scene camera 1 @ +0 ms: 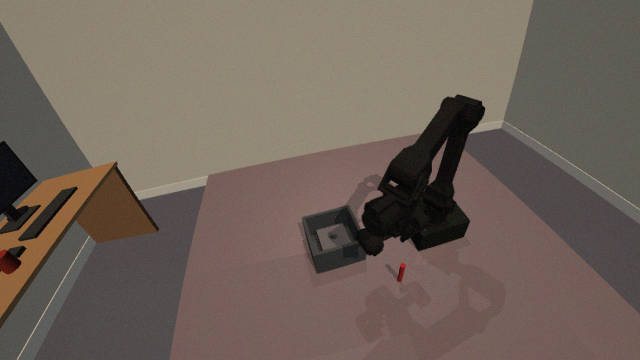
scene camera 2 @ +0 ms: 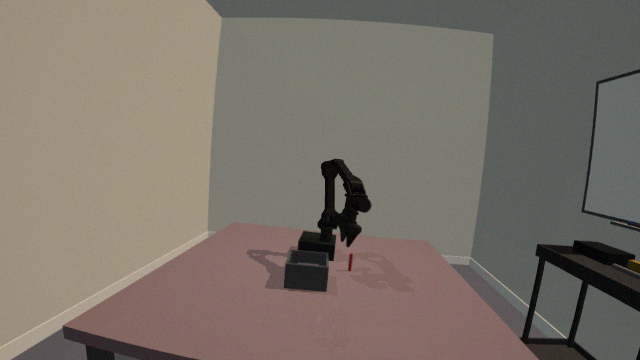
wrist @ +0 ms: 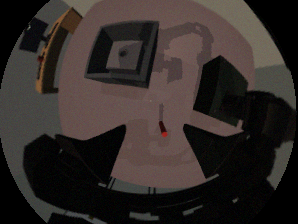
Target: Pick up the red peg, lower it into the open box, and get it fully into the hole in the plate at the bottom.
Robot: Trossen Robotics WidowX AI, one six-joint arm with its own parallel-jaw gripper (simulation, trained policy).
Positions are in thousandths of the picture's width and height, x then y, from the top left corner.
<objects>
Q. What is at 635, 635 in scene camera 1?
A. My gripper.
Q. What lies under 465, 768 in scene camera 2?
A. A dark grey box.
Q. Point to a dark grey box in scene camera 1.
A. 507, 724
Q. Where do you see a dark grey box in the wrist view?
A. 320, 310
</objects>
